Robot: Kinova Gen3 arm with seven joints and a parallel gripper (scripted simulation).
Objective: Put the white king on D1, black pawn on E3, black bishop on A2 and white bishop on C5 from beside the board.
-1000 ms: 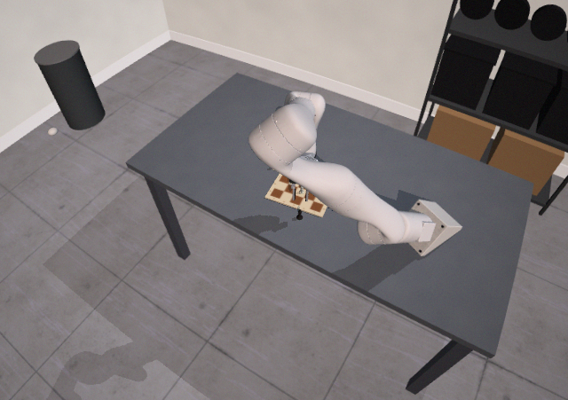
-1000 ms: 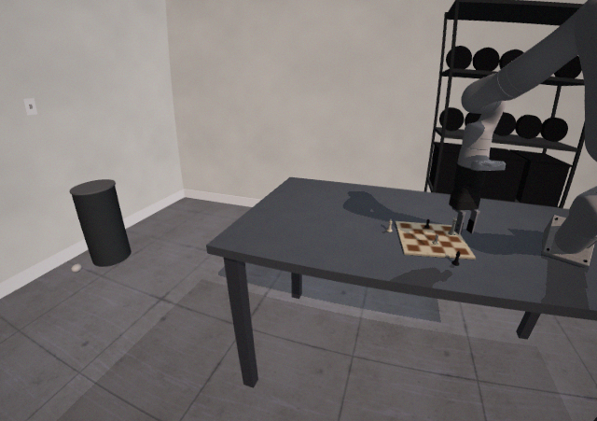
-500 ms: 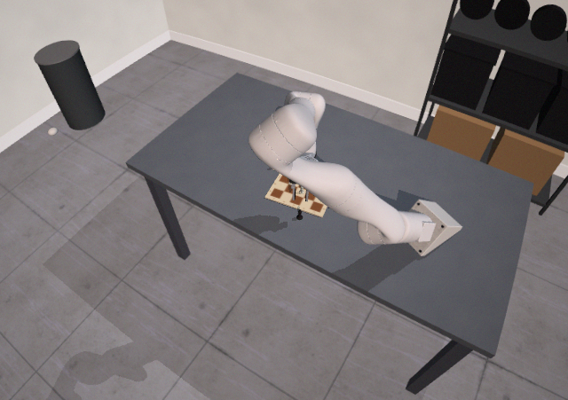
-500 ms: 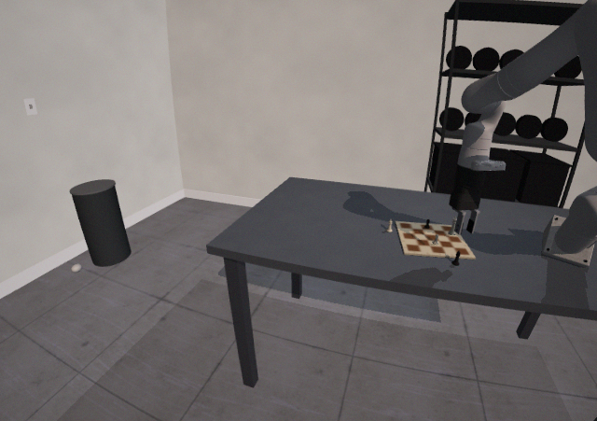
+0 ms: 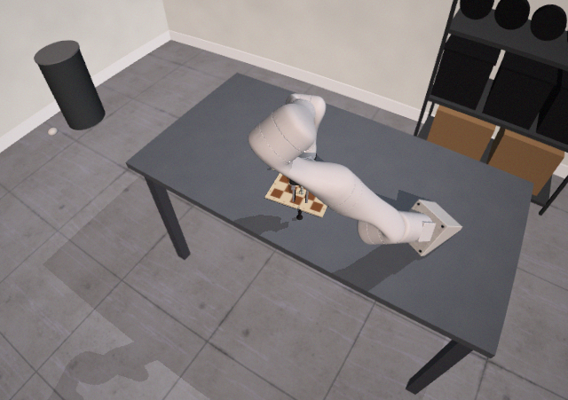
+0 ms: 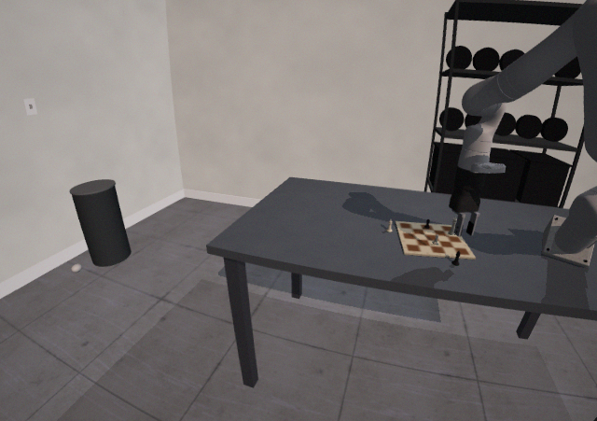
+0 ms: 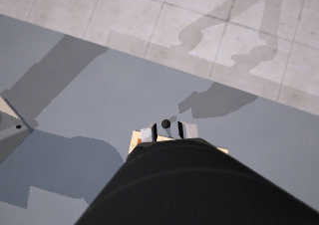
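The black bishop lies 90 mm below my hand. From my hand the other things lie so: chessboard 80 mm ahead, 120 mm to the right, 110 mm below; then white king 20 mm ahead, 180 mm to the right, 80 mm below; then black pawn 100 mm ahead, 190 mm to the right, 90 mm below.
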